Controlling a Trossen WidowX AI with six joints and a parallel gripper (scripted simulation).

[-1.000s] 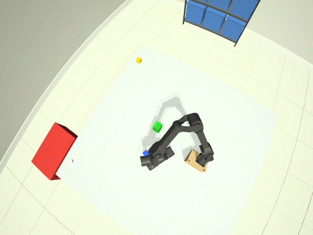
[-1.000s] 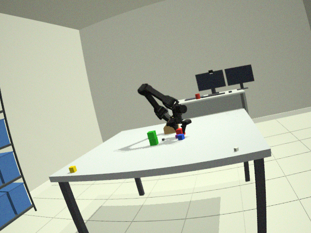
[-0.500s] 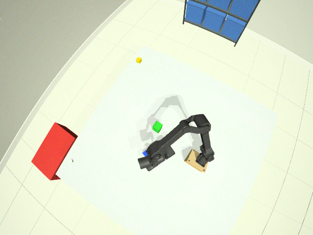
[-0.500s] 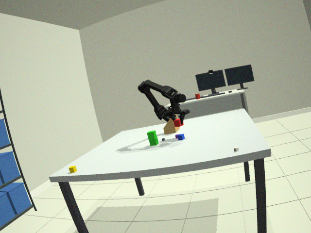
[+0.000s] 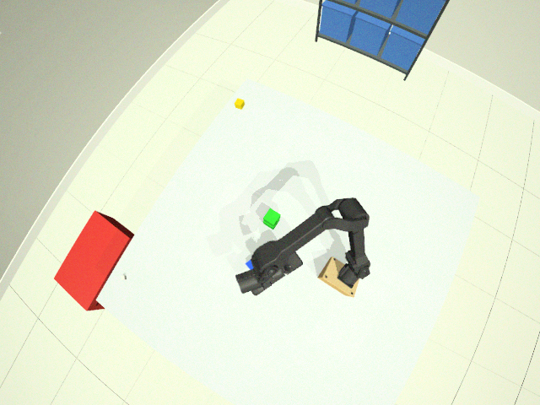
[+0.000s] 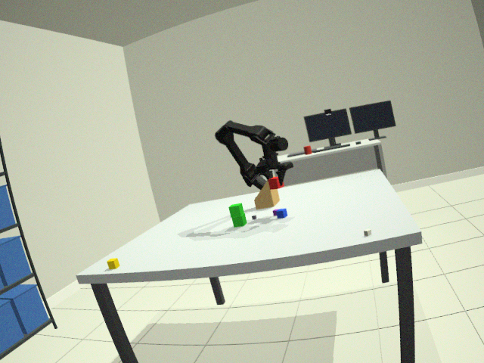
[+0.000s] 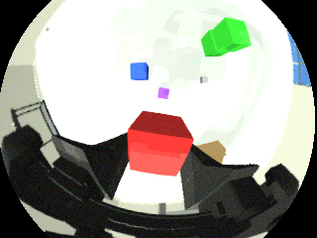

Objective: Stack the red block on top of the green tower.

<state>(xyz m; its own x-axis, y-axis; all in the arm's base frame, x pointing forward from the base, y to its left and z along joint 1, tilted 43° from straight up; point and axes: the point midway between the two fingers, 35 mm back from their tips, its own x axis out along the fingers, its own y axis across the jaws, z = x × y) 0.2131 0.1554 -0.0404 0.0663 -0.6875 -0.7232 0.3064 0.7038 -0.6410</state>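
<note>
Right now my gripper tip is 11 cm above the small purple block, 4 cm short of it and 1 cm to the left of it. Also, from my gripper tip: red block: 2 cm above; tiny dark cube: 12 cm to the right, 12 cm below, 6 cm ahead; blue block: 11 cm below, 10 cm ahead, 3 cm to the left.
</note>
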